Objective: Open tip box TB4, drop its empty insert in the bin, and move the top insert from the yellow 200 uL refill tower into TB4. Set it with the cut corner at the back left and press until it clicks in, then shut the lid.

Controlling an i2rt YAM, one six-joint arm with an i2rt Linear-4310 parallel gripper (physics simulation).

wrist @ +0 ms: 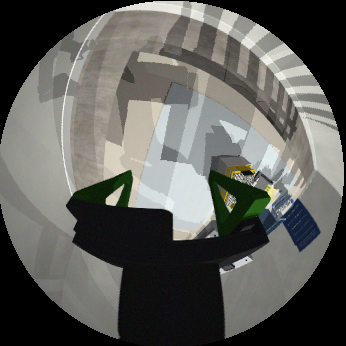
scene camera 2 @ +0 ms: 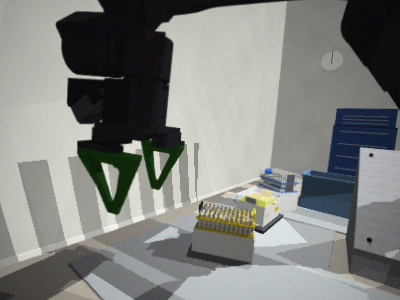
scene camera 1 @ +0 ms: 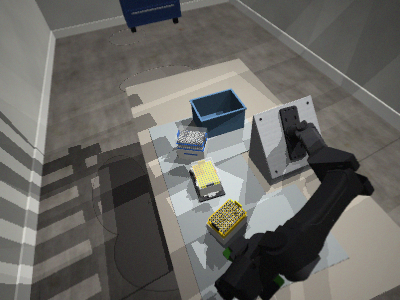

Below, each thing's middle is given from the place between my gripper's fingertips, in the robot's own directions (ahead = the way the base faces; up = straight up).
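Labels:
With the blue bin (scene camera 2: 330,193) in the scene, my gripper is now 80 mm above the bin, 200 mm past it and 710 mm to the left of it.

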